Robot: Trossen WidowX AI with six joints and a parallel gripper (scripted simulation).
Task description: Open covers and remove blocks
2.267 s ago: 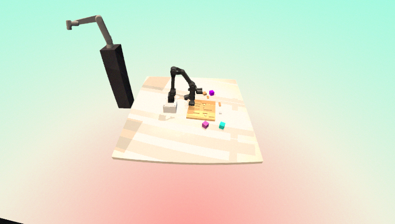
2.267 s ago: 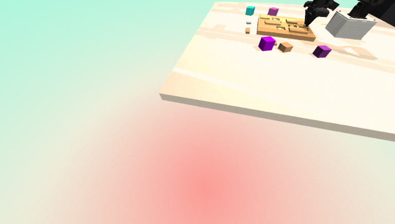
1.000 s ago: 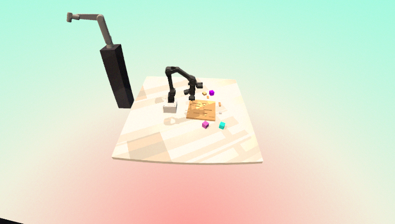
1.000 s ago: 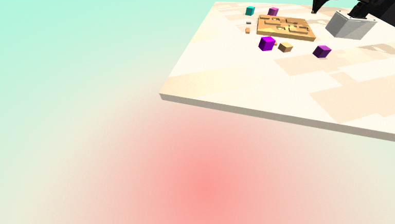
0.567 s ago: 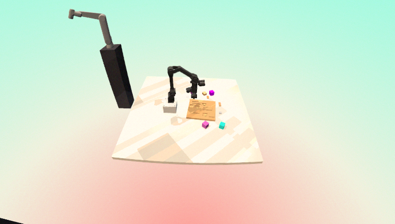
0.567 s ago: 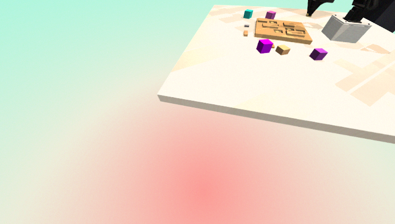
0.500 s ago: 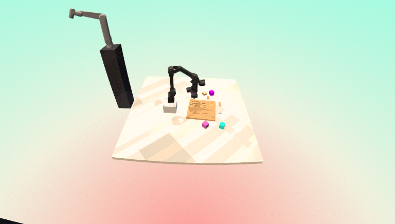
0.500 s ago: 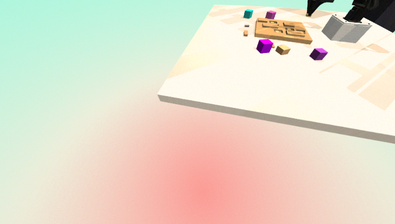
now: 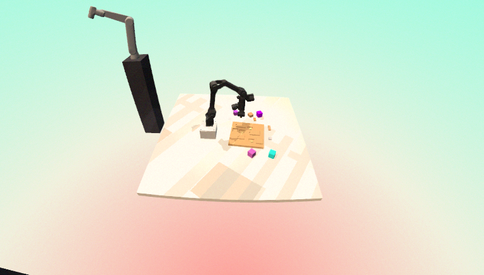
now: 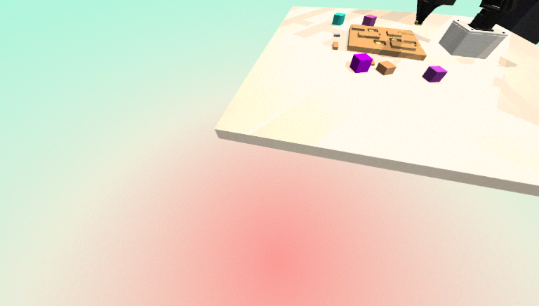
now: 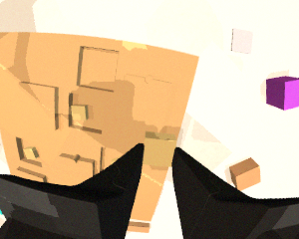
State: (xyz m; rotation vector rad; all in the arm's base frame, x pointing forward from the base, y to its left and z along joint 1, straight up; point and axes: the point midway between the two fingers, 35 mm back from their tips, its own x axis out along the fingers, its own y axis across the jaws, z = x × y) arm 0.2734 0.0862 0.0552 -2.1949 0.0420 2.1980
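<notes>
Right now the dark purple block is 19 cm to the left of my gripper tip, 10 cm below it and 4 cm behind it. Round my gripper tip: small grey piece 26 cm ahead, 16 cm to the right, 11 cm below; magenta block 35 cm to the right, 9 cm below, 8 cm ahead; small orange piece 27 cm ahead, 11 cm below, 2 cm to the right.
</notes>
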